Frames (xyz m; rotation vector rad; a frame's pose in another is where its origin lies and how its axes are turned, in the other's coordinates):
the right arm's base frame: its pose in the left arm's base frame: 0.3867 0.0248 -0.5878 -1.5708 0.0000 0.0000
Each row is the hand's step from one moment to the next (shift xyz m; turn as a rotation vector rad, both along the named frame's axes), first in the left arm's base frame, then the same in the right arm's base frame.
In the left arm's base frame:
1: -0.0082 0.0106 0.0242 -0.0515 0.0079 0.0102
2: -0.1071 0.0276 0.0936 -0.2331 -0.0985 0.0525
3: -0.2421 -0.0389 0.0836 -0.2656 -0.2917 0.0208
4: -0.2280 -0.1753 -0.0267 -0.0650 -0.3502 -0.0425
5: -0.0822 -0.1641 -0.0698 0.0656 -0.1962 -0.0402
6: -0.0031 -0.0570 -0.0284 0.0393 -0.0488 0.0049
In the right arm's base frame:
1: -0.0082 -0.0242 0.0106 -0.0515 -0.0102 0.0079
2: -0.1071 -0.0936 0.0276 -0.2331 -0.0525 -0.0985
3: -0.2421 -0.0836 -0.0389 -0.2656 -0.0208 -0.2917
4: -0.2280 0.0267 -0.1753 -0.0650 0.0425 -0.3502
5: -0.0822 0.0698 -0.1641 0.0656 0.0402 -0.1962
6: -0.0031 0.0284 -0.0570 0.0393 -0.0049 -0.0488

